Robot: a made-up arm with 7 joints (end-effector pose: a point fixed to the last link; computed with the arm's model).
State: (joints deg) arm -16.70 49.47 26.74 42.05 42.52 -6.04 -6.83
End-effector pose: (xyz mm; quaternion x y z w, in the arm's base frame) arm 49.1 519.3 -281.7 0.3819 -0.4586 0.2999 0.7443
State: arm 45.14 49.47 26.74 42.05 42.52 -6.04 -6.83
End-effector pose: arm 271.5 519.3 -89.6 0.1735 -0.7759 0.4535 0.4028
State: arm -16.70 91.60 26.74 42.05 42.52 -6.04 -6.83
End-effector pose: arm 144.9 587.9 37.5 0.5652 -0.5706 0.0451 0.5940
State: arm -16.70 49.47 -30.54 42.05 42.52 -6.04 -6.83
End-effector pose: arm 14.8 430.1 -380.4 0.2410 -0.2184 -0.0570 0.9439
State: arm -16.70 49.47 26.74 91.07 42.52 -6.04 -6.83
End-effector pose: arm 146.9 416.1 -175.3 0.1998 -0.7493 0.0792 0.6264
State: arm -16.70 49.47 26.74 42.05 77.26 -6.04 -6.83
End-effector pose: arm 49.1 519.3 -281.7 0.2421 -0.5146 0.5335 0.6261
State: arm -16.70 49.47 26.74 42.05 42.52 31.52 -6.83
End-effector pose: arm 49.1 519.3 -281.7 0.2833 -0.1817 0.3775 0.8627
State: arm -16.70 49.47 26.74 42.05 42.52 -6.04 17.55
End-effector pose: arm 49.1 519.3 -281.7 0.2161 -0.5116 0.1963 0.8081
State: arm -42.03 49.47 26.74 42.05 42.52 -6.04 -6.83
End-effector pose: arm -76.1 519.3 -275.6 0.4383 -0.2843 0.2088 0.8267
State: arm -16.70 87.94 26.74 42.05 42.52 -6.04 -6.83
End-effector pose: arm 136.3 591.9 8.8 0.5520 -0.5638 0.0679 0.6106
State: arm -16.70 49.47 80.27 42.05 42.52 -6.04 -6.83
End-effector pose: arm -33.5 569.2 -196.0 0.4295 -0.5824 0.5685 0.3914
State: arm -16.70 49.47 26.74 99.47 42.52 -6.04 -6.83
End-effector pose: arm 150.0 391.6 -156.1 0.1640 -0.7867 0.0388 0.5939
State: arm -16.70 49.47 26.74 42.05 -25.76 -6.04 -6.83
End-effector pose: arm 49.1 519.3 -281.7 0.5462 -0.2351 -0.2167 0.7743
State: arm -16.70 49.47 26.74 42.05 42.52 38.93 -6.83
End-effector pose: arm 49.1 519.3 -281.7 0.2599 -0.1238 0.3882 0.8755
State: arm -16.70 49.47 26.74 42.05 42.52 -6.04 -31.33
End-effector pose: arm 49.1 519.3 -281.7 0.5311 -0.3845 0.3903 0.6463
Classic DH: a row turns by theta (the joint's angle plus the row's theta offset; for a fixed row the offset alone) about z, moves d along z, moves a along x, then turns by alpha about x. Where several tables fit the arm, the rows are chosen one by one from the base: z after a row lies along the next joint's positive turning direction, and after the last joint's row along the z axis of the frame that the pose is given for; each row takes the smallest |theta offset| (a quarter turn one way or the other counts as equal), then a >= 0, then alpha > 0; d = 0 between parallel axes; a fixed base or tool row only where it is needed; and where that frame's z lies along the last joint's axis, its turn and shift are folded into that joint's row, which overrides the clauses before.
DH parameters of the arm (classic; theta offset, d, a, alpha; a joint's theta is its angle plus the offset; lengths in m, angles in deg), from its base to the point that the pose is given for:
base (fixed): 0 0 0 90
joint 1: 90 -0.121 0 90
joint 2: 90 0 0 90
joint 3: 90 -0.31 0 90
joint 4: 0 0 0 -90
joint 5: 0 -0.214 0 -90
joint 6: -90 0 0 90
joint 7: 90 0 0 90
tool (fixed): -90 0 0 0

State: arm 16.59 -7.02 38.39 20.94 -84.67 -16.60 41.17
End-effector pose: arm 203.6 105.8 -473.4 -0.1989 -0.2090 -0.4848 0.8256
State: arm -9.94 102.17 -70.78 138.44 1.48 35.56 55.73
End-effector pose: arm 28.9 295.8 -106.0 -0.2840 0.2884 -0.6652 0.6274
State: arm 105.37 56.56 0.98 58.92 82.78 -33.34 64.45
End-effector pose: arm 172.3 473.6 237.4 -0.0139 0.9047 0.2329 0.3565
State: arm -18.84 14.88 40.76 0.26 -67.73 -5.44 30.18
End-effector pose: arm -162.8 256.2 -479.4 -0.1748 0.2022 -0.2076 0.9410
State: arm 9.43 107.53 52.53 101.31 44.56 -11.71 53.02
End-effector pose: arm 86.7 326.4 257.2 0.3041 -0.6163 -0.6971 0.2046
